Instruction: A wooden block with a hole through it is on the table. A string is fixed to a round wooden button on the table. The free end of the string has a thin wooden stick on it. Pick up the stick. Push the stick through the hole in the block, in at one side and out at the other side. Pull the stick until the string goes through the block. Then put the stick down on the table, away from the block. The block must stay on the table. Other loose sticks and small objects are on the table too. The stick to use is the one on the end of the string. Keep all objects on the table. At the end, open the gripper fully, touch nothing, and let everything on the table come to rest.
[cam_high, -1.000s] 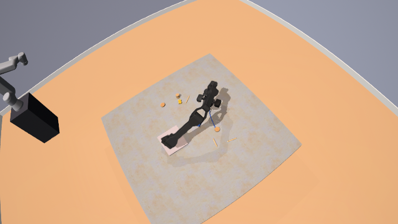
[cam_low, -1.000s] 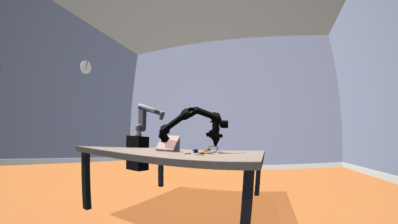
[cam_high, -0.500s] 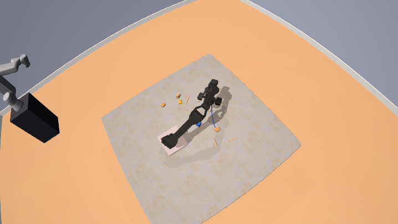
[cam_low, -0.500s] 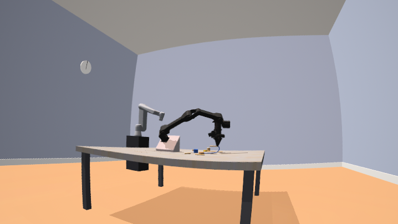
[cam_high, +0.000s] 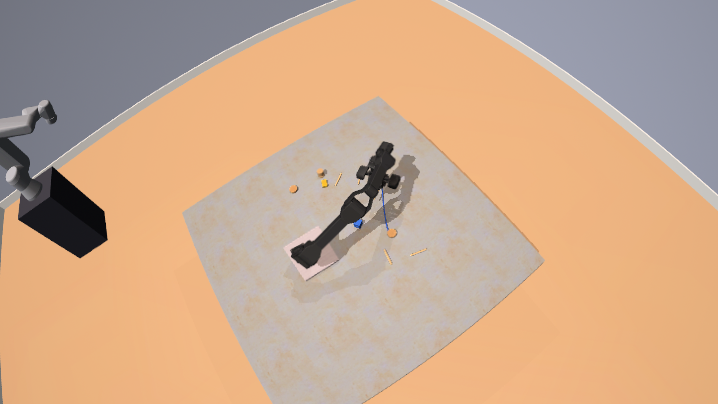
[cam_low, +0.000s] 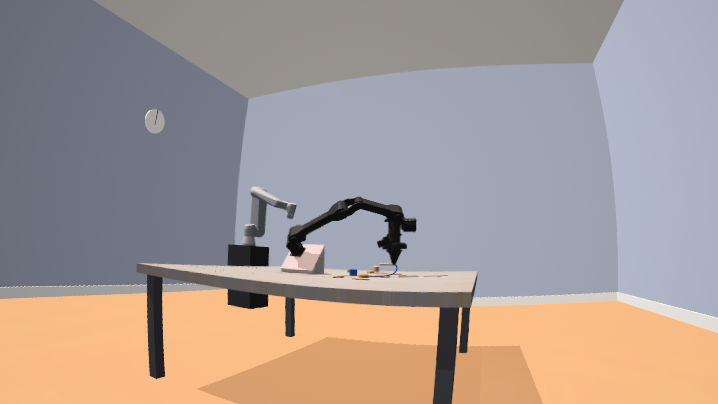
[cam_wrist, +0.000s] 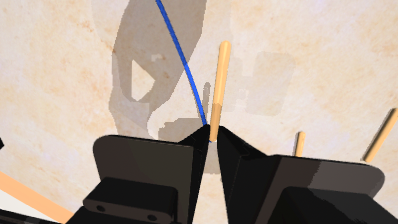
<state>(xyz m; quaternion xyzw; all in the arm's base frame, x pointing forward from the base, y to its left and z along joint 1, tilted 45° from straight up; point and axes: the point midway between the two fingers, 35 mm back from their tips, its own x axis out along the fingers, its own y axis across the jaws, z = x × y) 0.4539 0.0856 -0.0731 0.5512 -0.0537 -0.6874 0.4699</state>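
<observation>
Right now the blue block is 17 cm behind my gripper tip, 8 cm to the right of it and 4 cm below it. Also, from my gripper tip: thin wooden stick: 1 cm to the right, 1 cm behind; then round wooden button: 20 cm to the right, 7 cm behind, 5 cm below; then yellow block: 20 cm to the left, 19 cm behind, 5 cm below.
</observation>
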